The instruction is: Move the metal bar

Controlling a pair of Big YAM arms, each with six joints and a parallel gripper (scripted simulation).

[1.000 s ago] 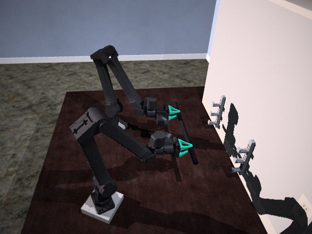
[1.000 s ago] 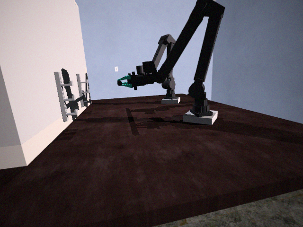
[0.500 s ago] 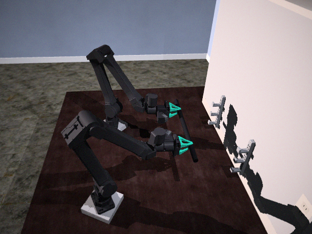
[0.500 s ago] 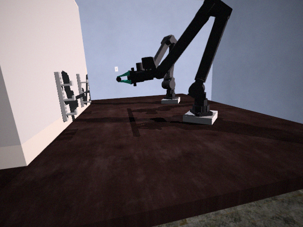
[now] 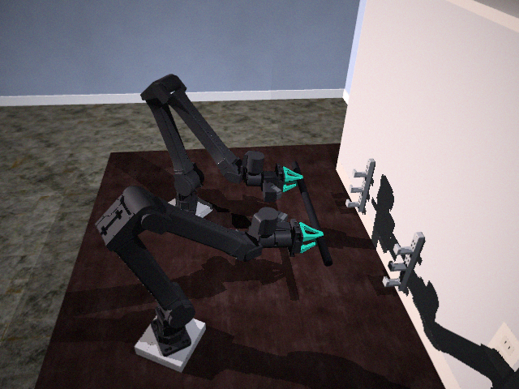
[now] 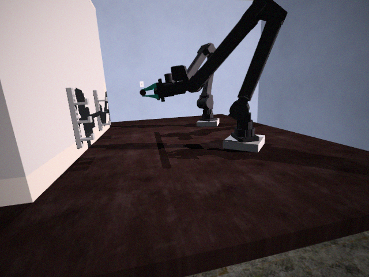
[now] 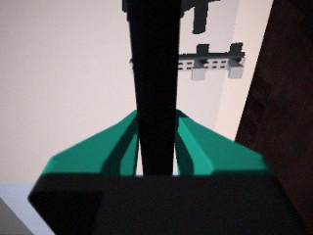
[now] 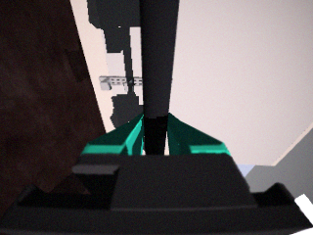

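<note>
My right gripper is now 150 mm to the right of the dark metal bar and 10 mm past it. From my right hand the other things lie so: white wall: 440 mm ahead, 190 mm above, 150 mm to the left.
</note>
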